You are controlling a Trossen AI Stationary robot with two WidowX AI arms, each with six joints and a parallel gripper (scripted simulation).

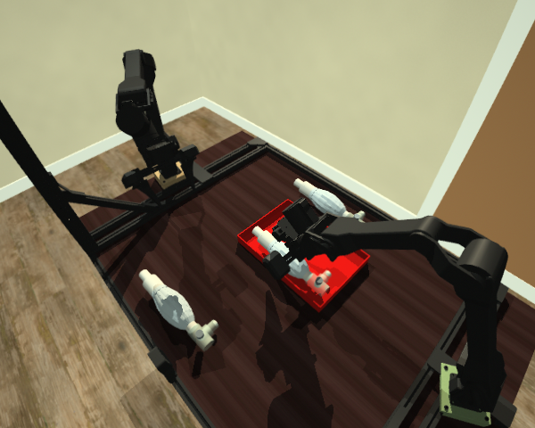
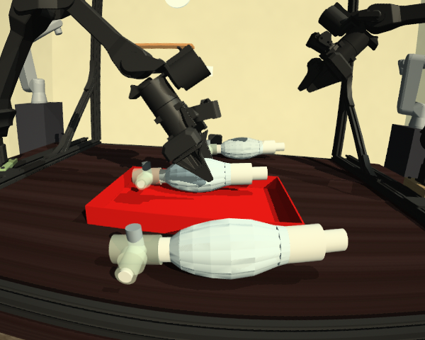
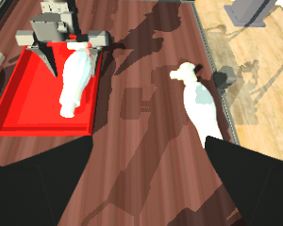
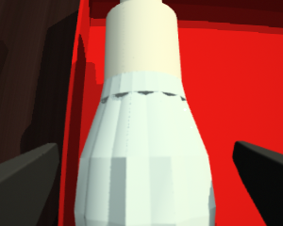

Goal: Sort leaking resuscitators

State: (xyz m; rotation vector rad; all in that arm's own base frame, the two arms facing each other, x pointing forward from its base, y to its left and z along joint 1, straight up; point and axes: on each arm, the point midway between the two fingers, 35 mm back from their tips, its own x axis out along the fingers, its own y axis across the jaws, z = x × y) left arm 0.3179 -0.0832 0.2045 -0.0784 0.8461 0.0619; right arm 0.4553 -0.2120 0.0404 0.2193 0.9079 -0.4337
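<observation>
Now: the red tray 6 cm ahead of my right hand and 6 cm below it.
</observation>
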